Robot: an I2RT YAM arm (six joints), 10 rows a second.
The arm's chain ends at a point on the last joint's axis. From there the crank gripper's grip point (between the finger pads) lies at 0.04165 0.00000 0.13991 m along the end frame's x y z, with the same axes.
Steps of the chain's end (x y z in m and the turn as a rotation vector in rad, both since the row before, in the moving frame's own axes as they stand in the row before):
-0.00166, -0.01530, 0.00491, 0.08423, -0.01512, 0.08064
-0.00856, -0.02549, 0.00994, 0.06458, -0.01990, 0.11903
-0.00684, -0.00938, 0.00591, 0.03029, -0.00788, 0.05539
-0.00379, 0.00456, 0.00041, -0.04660, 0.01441, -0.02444
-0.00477, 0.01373, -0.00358, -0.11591, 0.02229, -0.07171
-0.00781, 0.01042, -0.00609, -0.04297, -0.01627, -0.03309
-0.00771, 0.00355, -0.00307, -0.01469, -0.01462, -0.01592
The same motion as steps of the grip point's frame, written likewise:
-0.00344, -0.02382, 0.00517, 0.08423, -0.01512, 0.08064
-0.01110, -0.02975, 0.01061, 0.06458, -0.01990, 0.11903
-0.00789, -0.01135, 0.00620, 0.03029, -0.00788, 0.05539
-0.00171, 0.01002, -0.00033, -0.04660, 0.01441, -0.02444
-0.00120, 0.02675, -0.00531, -0.11591, 0.02229, -0.07171
-0.01001, 0.01510, -0.00553, -0.04297, -0.01627, -0.03309
-0.00975, 0.00496, -0.00249, -0.01469, -0.01462, -0.01592

